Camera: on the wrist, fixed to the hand. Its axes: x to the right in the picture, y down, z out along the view.
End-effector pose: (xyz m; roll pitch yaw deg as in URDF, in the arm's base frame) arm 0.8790 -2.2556 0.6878 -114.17 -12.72 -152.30
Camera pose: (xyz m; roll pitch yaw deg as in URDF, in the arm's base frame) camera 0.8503 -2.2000 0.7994 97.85 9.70 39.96
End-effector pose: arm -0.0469 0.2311 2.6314 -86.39 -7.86 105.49
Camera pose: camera 0.0515 0.2736 2.7013 69.66 10.86 -62.32
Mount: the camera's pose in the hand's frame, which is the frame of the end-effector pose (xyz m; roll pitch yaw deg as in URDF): 0.0241 -0.0738 -0.1017 -18.98 12.15 177.53
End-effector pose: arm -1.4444 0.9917 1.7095 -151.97 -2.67 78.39
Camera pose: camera -1.4577 1.0131 1.8349 132.96 -6.91 -93.73
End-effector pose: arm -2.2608 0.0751 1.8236 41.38 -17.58 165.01
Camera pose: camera -2.3226 0.0794 1.7116 -64.03 24.77 -25.83
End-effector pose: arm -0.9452 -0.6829 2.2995 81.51 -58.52 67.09
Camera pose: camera -0.9937 -0.5673 2.2741 -119.16 55.83 -135.35
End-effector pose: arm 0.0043 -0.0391 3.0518 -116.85 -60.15 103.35
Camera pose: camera 0.0798 -0.1085 3.1283 116.01 54.94 -55.55
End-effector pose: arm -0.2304 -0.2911 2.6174 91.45 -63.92 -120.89
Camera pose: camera -0.1798 -0.4082 2.6077 -131.26 58.91 35.19
